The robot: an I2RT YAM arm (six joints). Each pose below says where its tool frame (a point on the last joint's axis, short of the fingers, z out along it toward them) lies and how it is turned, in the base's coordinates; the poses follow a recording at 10 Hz.
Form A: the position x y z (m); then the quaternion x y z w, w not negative.
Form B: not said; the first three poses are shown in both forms.
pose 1, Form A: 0.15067, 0.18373, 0.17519, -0.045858, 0.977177, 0.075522, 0.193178
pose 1, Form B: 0.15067, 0.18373, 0.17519, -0.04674, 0.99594, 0.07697, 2.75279
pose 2, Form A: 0.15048, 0.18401, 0.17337, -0.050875, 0.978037, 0.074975, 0.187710
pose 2, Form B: 0.15048, 0.18401, 0.17337, -0.05180, 0.99574, 0.07633, 2.76393
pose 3, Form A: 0.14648, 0.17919, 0.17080, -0.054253, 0.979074, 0.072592, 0.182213
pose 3, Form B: 0.14648, 0.17919, 0.17080, -0.05518, 0.99574, 0.07383, 2.77512
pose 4, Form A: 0.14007, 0.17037, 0.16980, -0.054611, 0.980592, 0.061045, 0.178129
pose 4, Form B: 0.14007, 0.17037, 0.16980, -0.05550, 0.99653, 0.06204, 2.78342
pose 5, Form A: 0.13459, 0.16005, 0.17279, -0.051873, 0.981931, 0.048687, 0.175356
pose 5, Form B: 0.13459, 0.16005, 0.17279, -0.05269, 0.99739, 0.04945, 2.78906
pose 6, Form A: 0.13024, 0.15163, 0.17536, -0.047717, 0.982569, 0.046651, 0.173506
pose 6, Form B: 0.13024, 0.15163, 0.17536, -0.04845, 0.99770, 0.04737, 2.79282
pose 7, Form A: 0.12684, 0.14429, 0.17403, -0.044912, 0.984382, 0.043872, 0.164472
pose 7, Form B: 0.12684, 0.14429, 0.17403, -0.04553, 0.99797, 0.04448, 2.81115
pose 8, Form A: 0.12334, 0.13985, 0.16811, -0.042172, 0.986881, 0.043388, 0.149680
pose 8, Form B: 0.12334, 0.13985, 0.16811, -0.04265, 0.99813, 0.04388, 2.84110
